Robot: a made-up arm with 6 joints.
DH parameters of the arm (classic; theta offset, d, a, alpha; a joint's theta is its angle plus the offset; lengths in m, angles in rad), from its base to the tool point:
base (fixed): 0.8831 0 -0.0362 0
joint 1: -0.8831 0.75 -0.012 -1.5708
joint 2: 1.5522 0 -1.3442 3.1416
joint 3: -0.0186 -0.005 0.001 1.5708
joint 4: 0 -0.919 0.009 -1.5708
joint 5: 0 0.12 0.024 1.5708
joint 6: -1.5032 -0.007 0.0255 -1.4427
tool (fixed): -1.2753 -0.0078 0 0
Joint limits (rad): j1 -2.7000..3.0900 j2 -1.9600..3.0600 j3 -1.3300..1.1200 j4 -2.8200..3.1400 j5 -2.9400..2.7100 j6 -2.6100..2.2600
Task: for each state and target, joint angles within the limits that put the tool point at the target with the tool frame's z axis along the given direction. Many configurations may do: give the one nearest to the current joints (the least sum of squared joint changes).
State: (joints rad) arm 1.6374 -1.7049 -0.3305 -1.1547 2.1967 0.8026
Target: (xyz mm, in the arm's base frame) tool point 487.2 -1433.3 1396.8 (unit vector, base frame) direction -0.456 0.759 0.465
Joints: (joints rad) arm 1.9182 -1.7786 0.0885 -1.7012 2.0586 1.3529
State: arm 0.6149 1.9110 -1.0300 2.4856 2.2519 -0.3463
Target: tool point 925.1 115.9 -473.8 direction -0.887 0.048 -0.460
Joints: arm 0.0685 1.8618 -0.1417 2.3894 2.2886 -0.4129
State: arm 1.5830 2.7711 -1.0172 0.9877 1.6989 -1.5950
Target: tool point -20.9 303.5 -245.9 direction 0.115 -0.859 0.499
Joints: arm 1.6282 2.0714 -0.7677 1.3363 1.4169 -0.8489
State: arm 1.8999 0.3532 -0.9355 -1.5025 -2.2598 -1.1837
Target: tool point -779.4 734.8 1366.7 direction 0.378 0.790 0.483
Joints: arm 2.2985 0.3524 -0.3288 -1.9353 -2.8301 -1.0731
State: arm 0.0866 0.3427 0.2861 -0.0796 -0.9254 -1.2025
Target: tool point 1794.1 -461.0 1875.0 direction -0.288 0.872 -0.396
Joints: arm -0.1760 0.8281 1.0512 0.0734 -0.9207 -1.0538
